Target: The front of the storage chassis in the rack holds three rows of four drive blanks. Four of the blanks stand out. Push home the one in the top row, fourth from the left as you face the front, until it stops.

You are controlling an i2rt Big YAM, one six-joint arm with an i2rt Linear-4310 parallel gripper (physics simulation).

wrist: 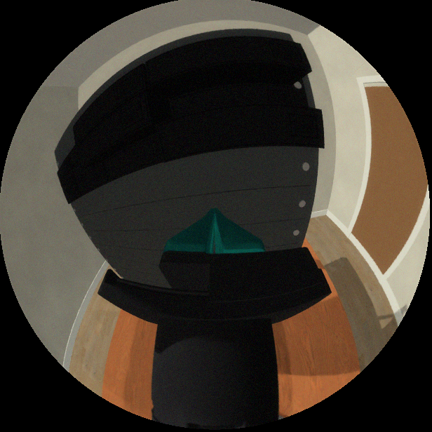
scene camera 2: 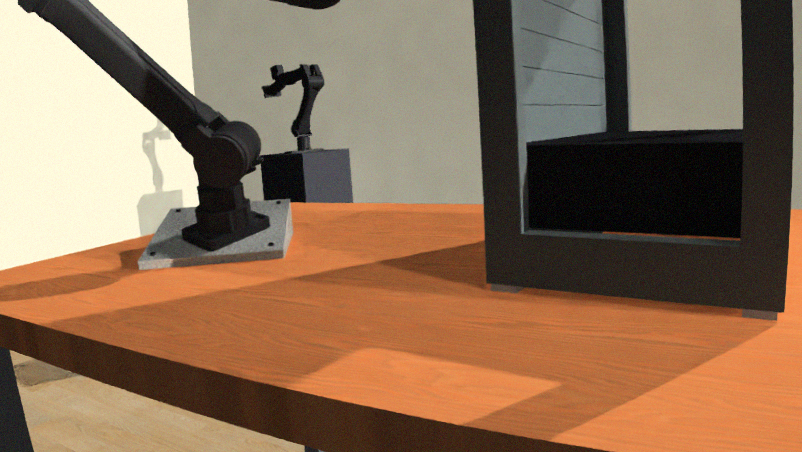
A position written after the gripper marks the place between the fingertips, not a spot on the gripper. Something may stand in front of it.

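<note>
The gripper (wrist: 214, 213), a rack (wrist: 225, 119). Rack again (scene camera 2: 556, 174).
</note>
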